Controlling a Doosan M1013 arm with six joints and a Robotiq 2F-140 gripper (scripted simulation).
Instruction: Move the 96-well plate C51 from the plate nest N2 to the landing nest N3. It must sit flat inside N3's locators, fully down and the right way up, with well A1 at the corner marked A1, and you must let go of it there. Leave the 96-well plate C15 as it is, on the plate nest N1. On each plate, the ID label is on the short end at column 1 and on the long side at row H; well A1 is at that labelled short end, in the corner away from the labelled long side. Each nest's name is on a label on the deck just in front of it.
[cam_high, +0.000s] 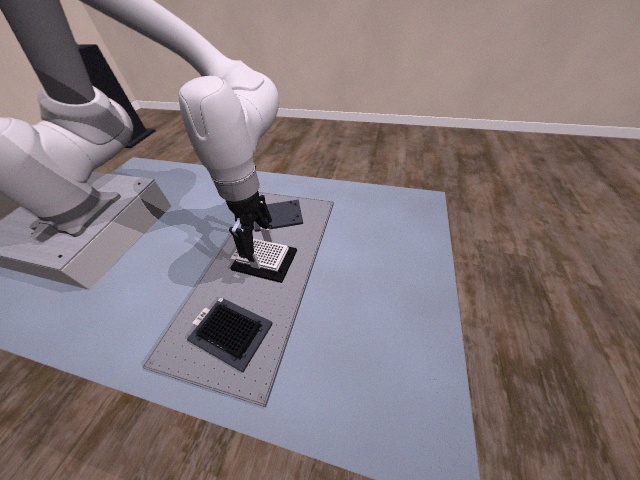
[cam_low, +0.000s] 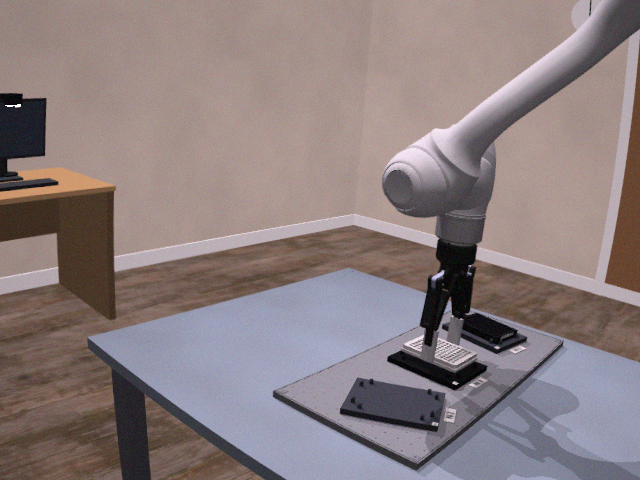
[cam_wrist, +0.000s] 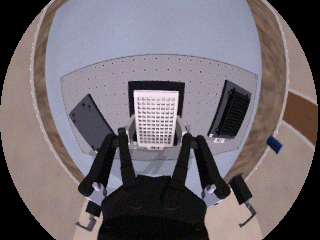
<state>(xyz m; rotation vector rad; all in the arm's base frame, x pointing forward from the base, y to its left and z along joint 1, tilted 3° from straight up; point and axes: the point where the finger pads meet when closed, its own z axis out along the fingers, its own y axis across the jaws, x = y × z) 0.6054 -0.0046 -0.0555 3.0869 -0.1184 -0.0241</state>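
Right now the black landing nest N3 is 50 mm below my hand. Round my hand: white 96-well plate C51: 20 mm below; then black 96-well plate C15: 220 mm to the right, 40 mm below; then dark grey nest: 20 mm behind, 190 mm to the left, 50 mm below.
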